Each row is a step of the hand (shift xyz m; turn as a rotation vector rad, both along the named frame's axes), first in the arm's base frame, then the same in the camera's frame.
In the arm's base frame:
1: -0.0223 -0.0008 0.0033 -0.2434 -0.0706 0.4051
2: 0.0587 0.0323 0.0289 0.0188 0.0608 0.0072
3: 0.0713 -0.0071 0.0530 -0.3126 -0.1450 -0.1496
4: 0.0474 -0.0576 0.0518 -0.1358 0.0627 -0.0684
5: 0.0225 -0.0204 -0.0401 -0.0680 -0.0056 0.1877
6: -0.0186 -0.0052 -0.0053 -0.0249 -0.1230 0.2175
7: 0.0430 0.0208 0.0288 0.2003 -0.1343 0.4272
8: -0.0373 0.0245 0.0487 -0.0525 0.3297 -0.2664
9: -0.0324 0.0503 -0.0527 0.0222 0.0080 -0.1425
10: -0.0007 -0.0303 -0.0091 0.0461 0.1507 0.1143
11: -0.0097 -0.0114 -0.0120 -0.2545 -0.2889 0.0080
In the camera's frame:
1: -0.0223 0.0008 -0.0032 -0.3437 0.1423 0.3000
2: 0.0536 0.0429 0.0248 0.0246 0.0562 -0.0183
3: 0.0542 0.0211 0.0675 -0.2826 -0.2028 -0.1419
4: 0.0246 -0.0232 0.0843 -0.1046 0.0186 -0.1256
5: 0.0287 -0.0377 -0.0168 -0.1126 0.0896 0.1385
6: -0.0172 -0.0073 -0.0071 -0.0948 0.0037 0.2325
7: 0.0370 0.0328 0.0259 0.0675 0.1014 0.4752
8: -0.0445 0.0455 0.0177 0.0613 0.1495 -0.3954
9: -0.0110 0.0165 -0.0772 0.0578 -0.0650 -0.1153
10: -0.0026 -0.0307 0.0070 0.0366 0.1881 0.0343
11: -0.0079 -0.0160 -0.0071 -0.2859 -0.2469 0.0748

